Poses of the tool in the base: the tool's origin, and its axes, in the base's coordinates. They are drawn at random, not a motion.
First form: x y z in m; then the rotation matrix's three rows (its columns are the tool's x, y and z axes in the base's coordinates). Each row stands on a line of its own.
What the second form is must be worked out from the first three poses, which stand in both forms.
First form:
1:
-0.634 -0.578 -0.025
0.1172 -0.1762 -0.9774
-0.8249 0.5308 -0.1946
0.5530 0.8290 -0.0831
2:
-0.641 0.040 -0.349
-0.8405 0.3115 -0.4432
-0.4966 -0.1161 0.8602
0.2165 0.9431 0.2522
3:
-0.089 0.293 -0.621
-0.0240 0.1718 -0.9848
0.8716 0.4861 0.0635
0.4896 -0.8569 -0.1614
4:
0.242 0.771 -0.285
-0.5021 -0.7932 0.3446
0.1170 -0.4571 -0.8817
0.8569 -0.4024 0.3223
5:
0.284 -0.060 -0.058
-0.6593 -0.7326 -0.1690
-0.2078 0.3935 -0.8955
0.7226 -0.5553 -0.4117
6:
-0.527 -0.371 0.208
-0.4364 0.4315 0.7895
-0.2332 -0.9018 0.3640
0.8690 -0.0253 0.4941
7:
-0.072 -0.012 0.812
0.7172 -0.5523 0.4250
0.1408 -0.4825 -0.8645
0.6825 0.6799 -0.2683
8:
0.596 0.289 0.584
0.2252 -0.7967 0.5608
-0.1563 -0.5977 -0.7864
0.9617 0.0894 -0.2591
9:
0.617 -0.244 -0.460
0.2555 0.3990 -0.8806
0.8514 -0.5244 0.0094
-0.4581 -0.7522 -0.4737
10:
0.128 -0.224 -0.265
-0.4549 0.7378 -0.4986
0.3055 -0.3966 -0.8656
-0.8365 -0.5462 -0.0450
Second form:
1: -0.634 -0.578 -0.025 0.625 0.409 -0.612 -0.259
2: -0.641 0.040 -0.349 0.272 0.076 -0.607 -0.743
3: -0.089 0.293 -0.621 0.570 -0.404 -0.646 0.307
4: 0.242 0.771 -0.285 0.301 0.398 -0.425 0.755
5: 0.284 -0.060 -0.058 0.284 0.300 -0.785 0.462
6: -0.527 -0.371 0.208 0.197 -0.493 -0.101 -0.841
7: -0.072 -0.012 0.812 0.492 0.785 -0.131 0.352
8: 0.596 0.289 0.584 0.303 0.721 -0.330 0.528
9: 0.617 -0.244 -0.460 0.254 -0.751 -0.416 0.446
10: 0.128 -0.224 -0.265 0.161 0.497 0.525 -0.672
